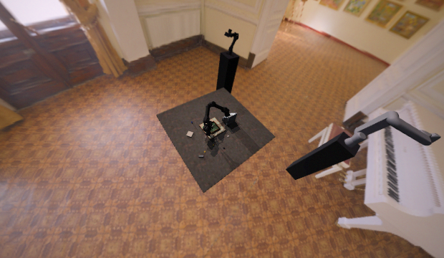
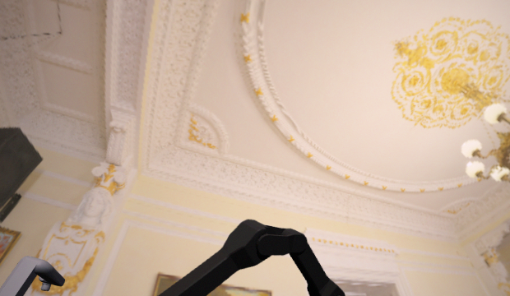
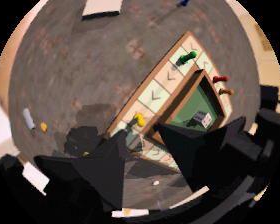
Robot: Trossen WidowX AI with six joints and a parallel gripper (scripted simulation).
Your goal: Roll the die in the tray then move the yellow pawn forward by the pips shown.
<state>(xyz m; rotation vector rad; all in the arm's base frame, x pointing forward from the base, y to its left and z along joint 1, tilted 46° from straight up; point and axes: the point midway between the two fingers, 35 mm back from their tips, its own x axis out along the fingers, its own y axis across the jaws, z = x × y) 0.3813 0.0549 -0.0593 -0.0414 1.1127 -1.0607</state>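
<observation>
Now: the yellow pawn 3 cm below my gripper tip. From my gripper tip the other things lie so: white die (11 cm behind, 9 cm to the right, 3 cm below); then green tray (11 cm behind, 7 cm to the right, 5 cm below); then green pawn (14 cm to the right, 3 cm below).
</observation>
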